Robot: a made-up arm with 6 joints. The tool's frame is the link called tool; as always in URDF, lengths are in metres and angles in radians. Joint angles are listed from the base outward.
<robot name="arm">
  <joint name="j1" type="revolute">
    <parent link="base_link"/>
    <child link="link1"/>
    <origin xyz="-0.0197 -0.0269 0.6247" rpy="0 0 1.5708"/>
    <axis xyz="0 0 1"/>
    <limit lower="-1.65" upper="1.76"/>
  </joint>
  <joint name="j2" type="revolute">
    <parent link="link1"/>
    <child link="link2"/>
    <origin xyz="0.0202 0.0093 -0.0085" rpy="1.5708 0 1.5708"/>
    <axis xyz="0 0 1"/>
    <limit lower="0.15" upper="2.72"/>
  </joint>
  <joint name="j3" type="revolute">
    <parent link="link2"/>
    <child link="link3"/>
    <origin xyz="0.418 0.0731 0.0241" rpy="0 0 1.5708"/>
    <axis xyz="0 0 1"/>
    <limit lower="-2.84" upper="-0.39"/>
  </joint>
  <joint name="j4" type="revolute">
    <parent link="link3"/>
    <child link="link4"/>
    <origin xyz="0.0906 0.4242 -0.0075" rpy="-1.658 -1.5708 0"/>
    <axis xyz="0 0 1"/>
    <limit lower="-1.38" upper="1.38"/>
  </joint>
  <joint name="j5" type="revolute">
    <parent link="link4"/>
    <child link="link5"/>
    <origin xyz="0.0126 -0.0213 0.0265" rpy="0 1.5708 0"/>
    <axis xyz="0 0 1"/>
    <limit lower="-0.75" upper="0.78"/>
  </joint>
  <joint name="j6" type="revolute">
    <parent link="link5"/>
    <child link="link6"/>
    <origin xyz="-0.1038 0.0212 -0.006" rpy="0 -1.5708 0"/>
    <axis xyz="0 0 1"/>
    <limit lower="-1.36" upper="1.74"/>
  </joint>
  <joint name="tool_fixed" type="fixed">
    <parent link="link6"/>
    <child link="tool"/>
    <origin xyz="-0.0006 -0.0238 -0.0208" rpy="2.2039 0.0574 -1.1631"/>
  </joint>
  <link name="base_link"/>
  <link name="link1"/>
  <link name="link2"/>
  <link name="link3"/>
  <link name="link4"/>
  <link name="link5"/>
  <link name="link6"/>
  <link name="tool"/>
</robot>
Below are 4 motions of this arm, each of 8 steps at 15 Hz.
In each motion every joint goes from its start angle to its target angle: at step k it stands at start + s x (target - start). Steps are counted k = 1, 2, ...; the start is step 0. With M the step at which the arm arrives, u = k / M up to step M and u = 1 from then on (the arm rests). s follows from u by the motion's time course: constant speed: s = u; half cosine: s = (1 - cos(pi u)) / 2; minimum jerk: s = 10 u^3 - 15 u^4 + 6 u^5.
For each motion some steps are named. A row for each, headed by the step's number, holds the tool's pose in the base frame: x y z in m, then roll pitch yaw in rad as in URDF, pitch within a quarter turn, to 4 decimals.
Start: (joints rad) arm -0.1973 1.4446 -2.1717 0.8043 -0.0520 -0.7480
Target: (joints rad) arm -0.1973 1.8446 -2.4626 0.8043 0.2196 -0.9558
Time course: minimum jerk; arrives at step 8
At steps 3, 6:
3: 0.3966 -0.0671 1.4401 2.5996 0.7805 0.3903
6: 0.5292 -0.0864 1.3784 2.4947 1.0254 0.3154

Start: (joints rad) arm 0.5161 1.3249 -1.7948 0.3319 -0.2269 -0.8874
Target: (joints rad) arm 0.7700 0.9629 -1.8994 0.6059 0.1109 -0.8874
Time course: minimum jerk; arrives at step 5
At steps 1, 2, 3, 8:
1: 0.2874 0.1818 1.3775 2.1288 0.8486 0.3270
2: 0.2073 0.1606 1.4157 2.1918 0.8147 0.5084
3: 0.0954 0.1115 1.4556 2.2366 0.7552 0.7430
8: 0.0026 0.0509 1.4763 2.2340 0.6979 0.9259

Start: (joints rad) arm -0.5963 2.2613 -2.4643 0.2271 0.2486 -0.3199
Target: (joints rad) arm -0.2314 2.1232 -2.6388 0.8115 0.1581 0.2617
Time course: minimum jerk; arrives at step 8
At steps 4, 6, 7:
4: 0.7097 -0.2800 1.1644 -2.8110 0.6976 1.1080
6: 0.6853 -0.1486 1.2485 -2.9540 0.2703 1.3619
7: 0.6751 -0.1215 1.2664 -2.9891 0.1819 1.4323

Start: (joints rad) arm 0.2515 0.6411 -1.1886 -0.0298 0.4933 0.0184
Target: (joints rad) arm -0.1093 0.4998 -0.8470 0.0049 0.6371 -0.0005
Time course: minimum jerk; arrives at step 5
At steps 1, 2, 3, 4, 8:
1: 0.0994 0.0436 1.2224 -2.6835 1.1651 1.6494
2: 0.1094 0.0331 1.1853 -2.4563 1.1662 1.7687
3: 0.1197 0.0163 1.1313 -2.1552 1.1364 1.9184
4: 0.1242 0.0035 1.0918 -1.9728 1.0964 1.9935
8: 0.1249 0.0006 1.0828 -1.9363 1.0857 2.0061

